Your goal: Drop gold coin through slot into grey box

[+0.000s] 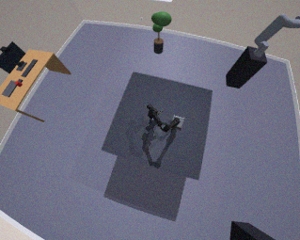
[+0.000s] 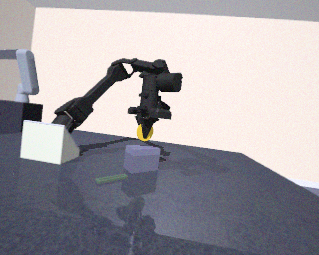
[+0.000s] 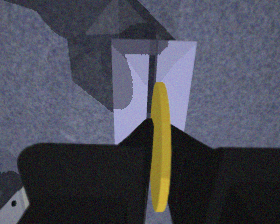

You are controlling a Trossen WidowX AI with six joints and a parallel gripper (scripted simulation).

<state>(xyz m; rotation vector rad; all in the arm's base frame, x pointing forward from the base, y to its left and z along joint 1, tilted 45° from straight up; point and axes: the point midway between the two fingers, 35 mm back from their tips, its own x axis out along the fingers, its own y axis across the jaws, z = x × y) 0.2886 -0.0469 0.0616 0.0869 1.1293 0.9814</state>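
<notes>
My gripper tip is 2 cm below the gold coin.
</notes>
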